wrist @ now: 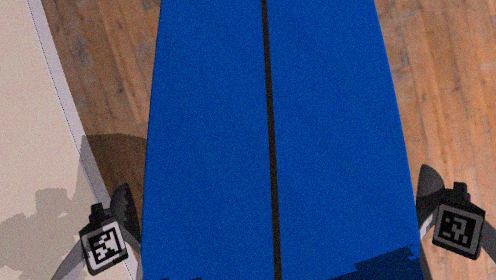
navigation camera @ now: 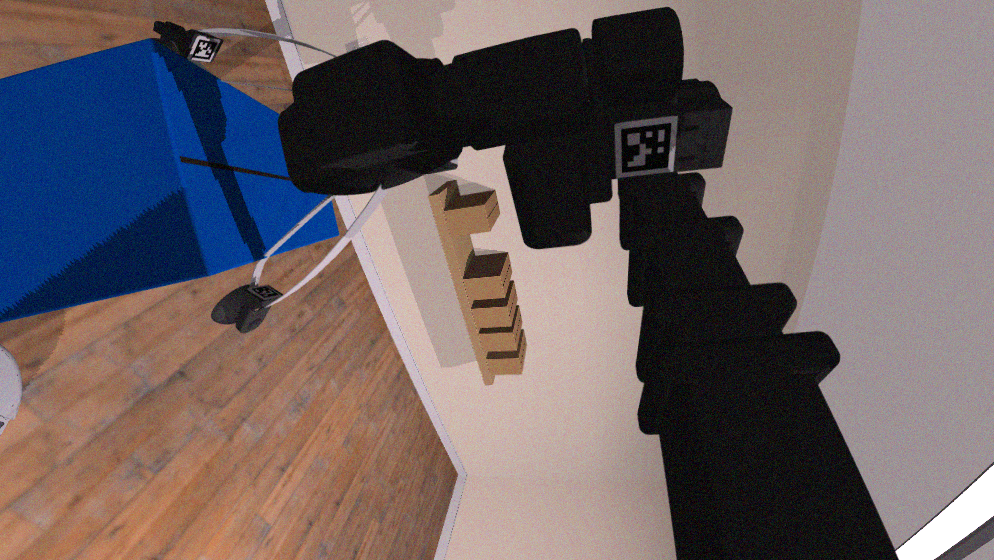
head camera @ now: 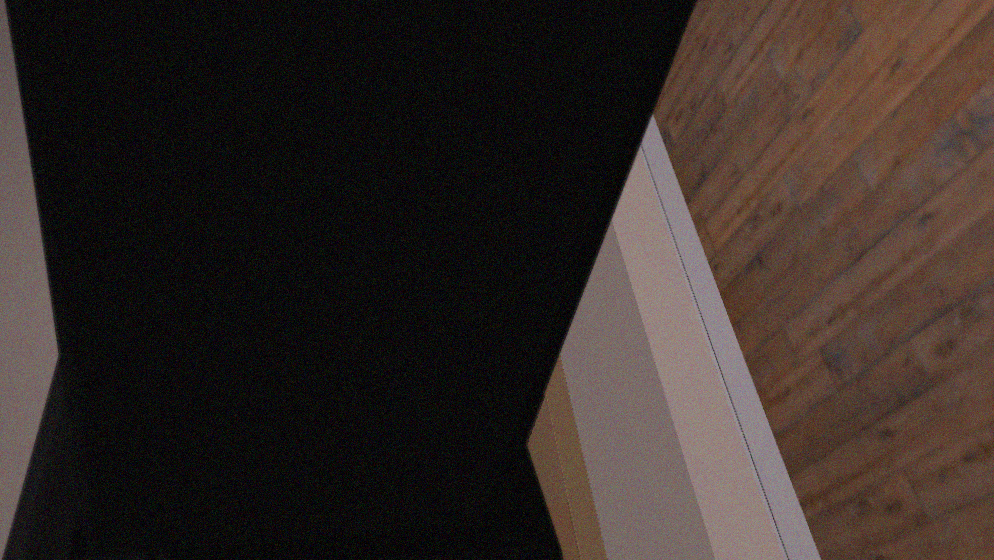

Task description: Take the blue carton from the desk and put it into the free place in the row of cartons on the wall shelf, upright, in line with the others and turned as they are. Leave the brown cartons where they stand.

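Places are measured from the robot's base along level axes (x ahead, y left, z up), in metres.
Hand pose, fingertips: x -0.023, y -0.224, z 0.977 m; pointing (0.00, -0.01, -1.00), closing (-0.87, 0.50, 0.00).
Each offset is from my fingertips to the top centre of the thing. Level surfaces: height alone.
The blue carton (navigation camera: 83,125) (wrist: 210,100) is between the fingers of my gripper (navigation camera: 207,172) (wrist: 272,197), which is shut on it. A dark stripe runs along the carton. In the navigation view it is over the floor, to the left of the wall shelf {dz -0.270 m} (navigation camera: 455,240). Brown cartons stand in a row on the shelf: one {dx -0.757, dy -1.069, dz -0.090 m} (navigation camera: 471,217) near its upper end in the picture, then a gap, then several others {dx -1.073, dy -0.973, dz -0.090 m} (navigation camera: 486,286). My wrist covers the area beside the upper end. In the head view a thin brown strip shows beside the black arm; I cannot tell shelf from carton.
The black arm (navigation camera: 737,417) (head camera: 313,278) fills most of the head view and crosses the navigation view's right half. The wall (navigation camera: 570,417) carries the shelf, with a skirting board (navigation camera: 410,361) below. Wooden floor {dz -0.977 m} (navigation camera: 299,417) lies beyond it. A white rounded object (navigation camera: 6,389) shows at the left edge.
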